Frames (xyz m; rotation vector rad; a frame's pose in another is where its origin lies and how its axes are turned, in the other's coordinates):
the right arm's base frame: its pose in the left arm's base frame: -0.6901 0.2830 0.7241 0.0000 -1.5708 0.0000
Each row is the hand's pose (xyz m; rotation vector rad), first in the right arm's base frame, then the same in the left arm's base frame.
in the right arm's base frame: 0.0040 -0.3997 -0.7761 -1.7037 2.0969 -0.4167
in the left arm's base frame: 0.0860 -0.1167 0.7281 -0.7335 0.8729 -1.2085
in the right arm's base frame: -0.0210 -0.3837 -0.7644 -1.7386 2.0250 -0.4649
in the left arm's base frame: 0.0743 -0.1007 0.7031 -0.7324 0.8223 -1.2671
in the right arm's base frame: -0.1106 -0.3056 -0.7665 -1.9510 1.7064 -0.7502
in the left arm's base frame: 0.0764 -0.0226 0.6135 -0.7141 0.6532 -1.6063
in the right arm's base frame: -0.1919 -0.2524 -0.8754 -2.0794 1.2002 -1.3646
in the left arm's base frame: 0.1853 0.0306 0.5322 -0.4473 0.4188 -2.1554
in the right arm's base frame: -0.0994 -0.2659 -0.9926 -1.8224 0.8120 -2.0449
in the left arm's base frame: 0.3025 0.0171 0.6247 0.1448 0.2619 -2.5161
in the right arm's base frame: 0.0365 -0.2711 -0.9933 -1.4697 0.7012 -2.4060
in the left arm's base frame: 0.3032 0.0119 0.7606 0.6152 0.2341 -2.5467
